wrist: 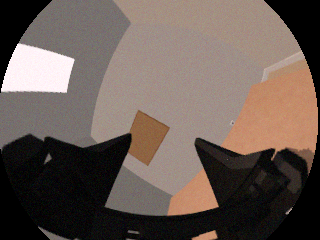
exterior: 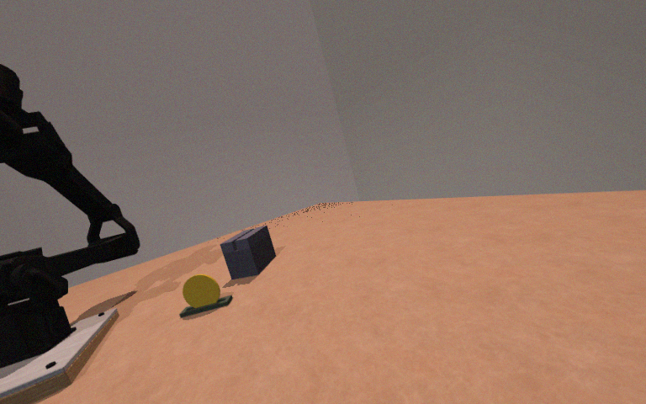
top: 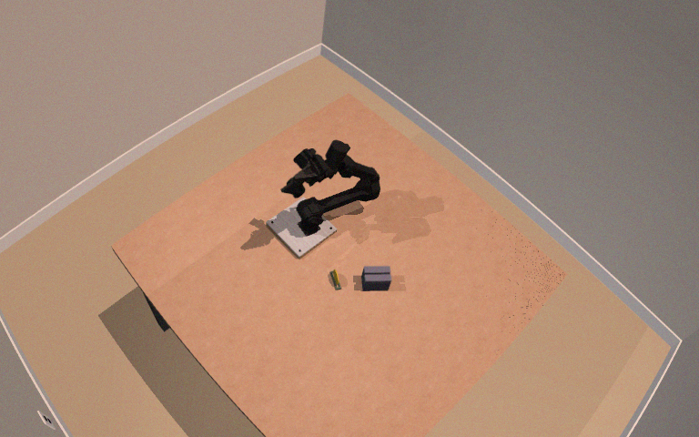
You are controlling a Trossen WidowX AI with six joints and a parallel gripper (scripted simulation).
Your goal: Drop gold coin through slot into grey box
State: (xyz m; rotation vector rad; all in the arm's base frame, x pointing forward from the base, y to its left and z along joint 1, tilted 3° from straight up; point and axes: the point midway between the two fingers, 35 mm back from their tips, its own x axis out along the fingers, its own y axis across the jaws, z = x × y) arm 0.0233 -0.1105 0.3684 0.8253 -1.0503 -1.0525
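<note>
Right now my gripper tip is 380 mm above the gold coin, 190 mm short of it and 90 mm to the right of it.
</note>
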